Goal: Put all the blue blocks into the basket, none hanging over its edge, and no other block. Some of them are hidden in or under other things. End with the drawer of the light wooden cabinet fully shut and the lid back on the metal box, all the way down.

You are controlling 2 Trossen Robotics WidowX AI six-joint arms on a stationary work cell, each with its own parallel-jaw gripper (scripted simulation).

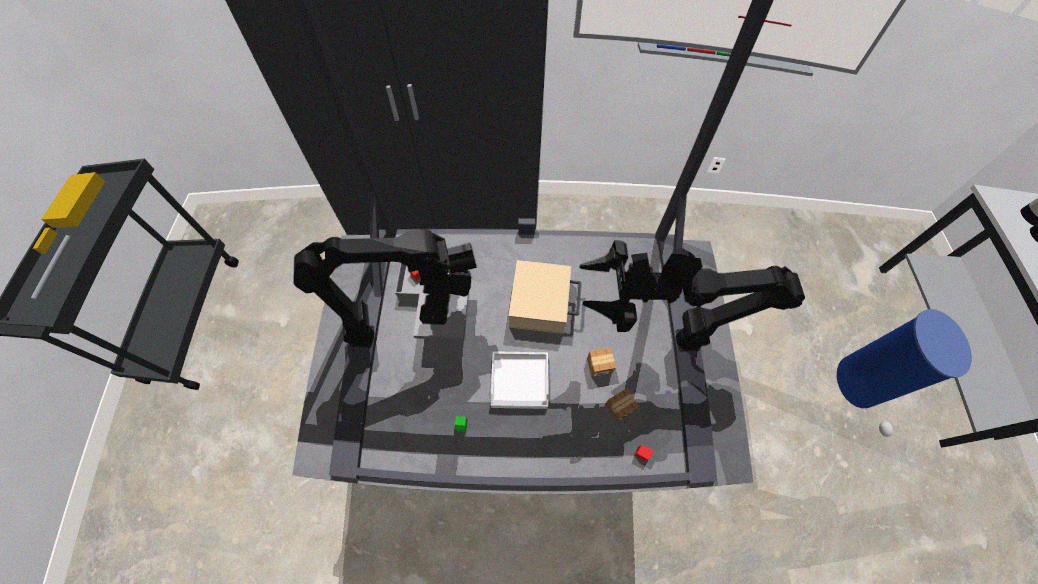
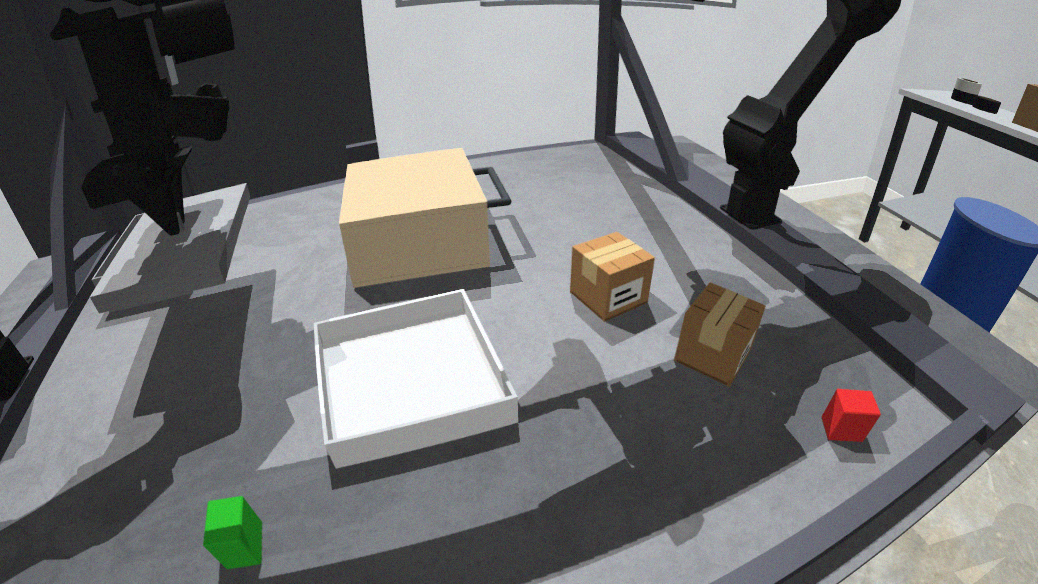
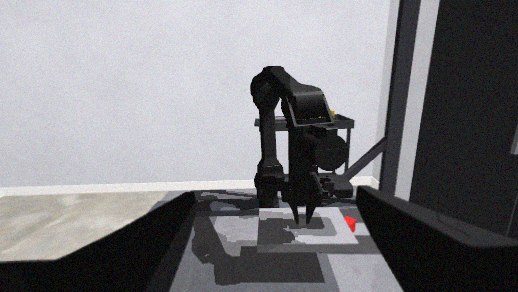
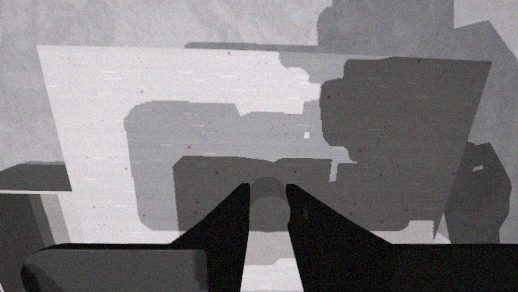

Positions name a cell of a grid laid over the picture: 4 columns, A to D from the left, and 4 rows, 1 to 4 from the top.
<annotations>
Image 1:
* left gripper: C2
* right gripper: B3
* light wooden cabinet: C3
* white basket: C3
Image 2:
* right gripper: A2
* light wooden cabinet: B2
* white basket: B3
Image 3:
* left gripper: C3
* right gripper: C4
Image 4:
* right gripper: C3
</annotations>
